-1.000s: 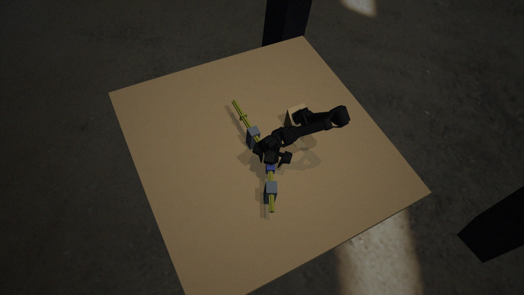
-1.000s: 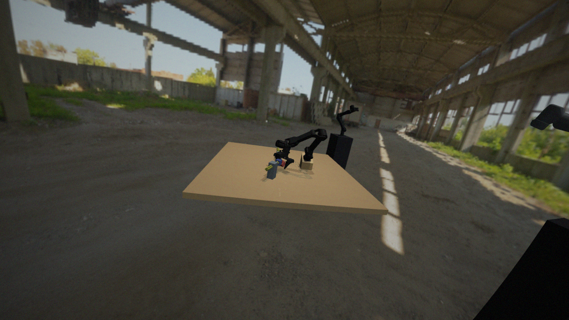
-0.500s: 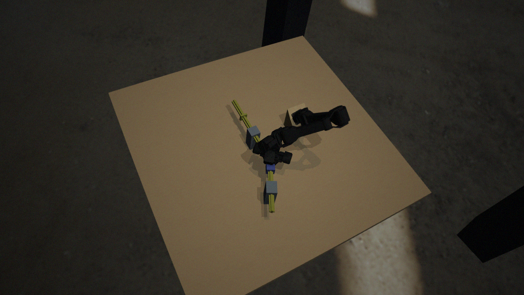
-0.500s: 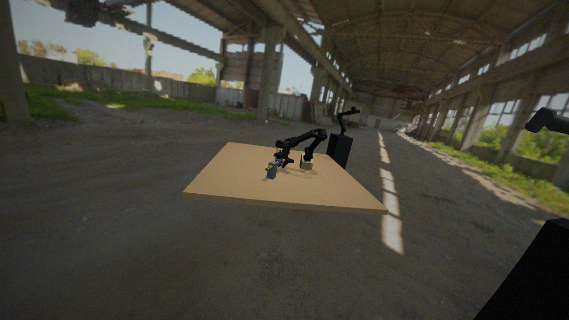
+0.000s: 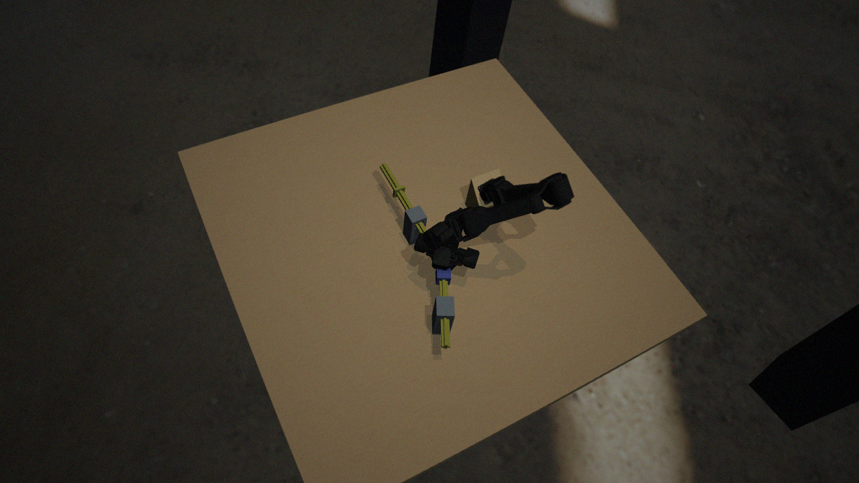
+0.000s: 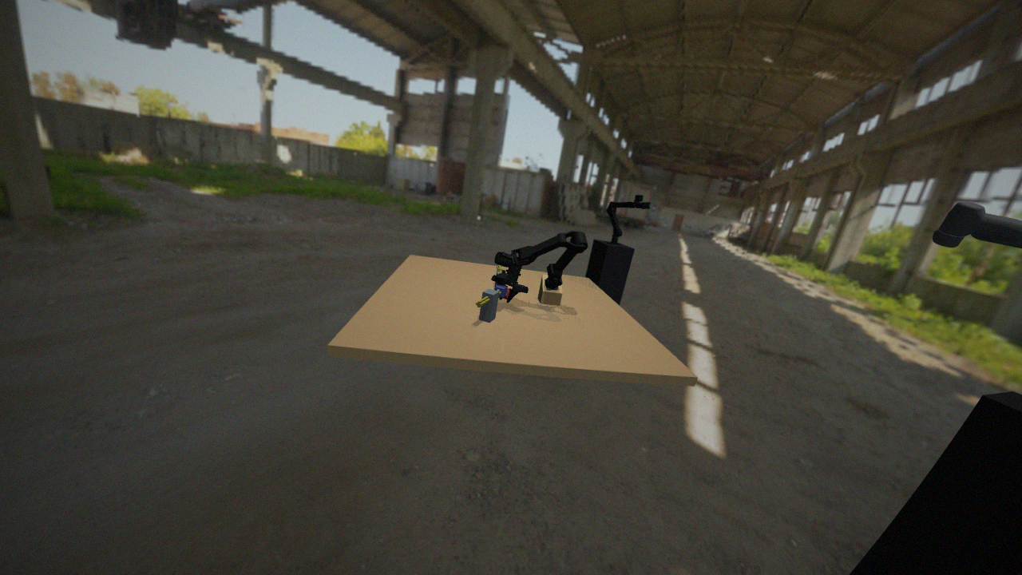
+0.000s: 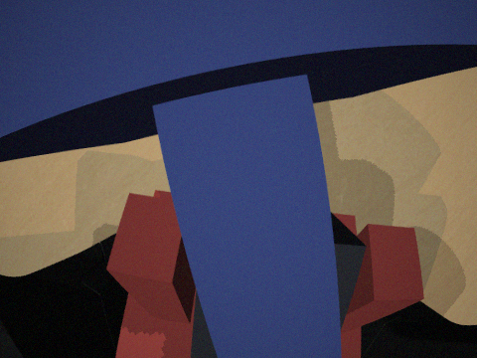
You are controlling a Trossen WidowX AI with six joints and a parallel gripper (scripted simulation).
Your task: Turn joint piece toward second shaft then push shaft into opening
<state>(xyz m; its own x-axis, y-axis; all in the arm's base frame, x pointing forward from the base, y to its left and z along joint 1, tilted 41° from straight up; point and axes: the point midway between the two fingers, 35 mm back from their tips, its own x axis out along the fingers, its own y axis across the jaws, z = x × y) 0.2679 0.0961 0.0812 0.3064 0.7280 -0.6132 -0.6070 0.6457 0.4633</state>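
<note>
Right now my gripper tip is 10 mm past the red joint piece and 40 mm below it.
</note>
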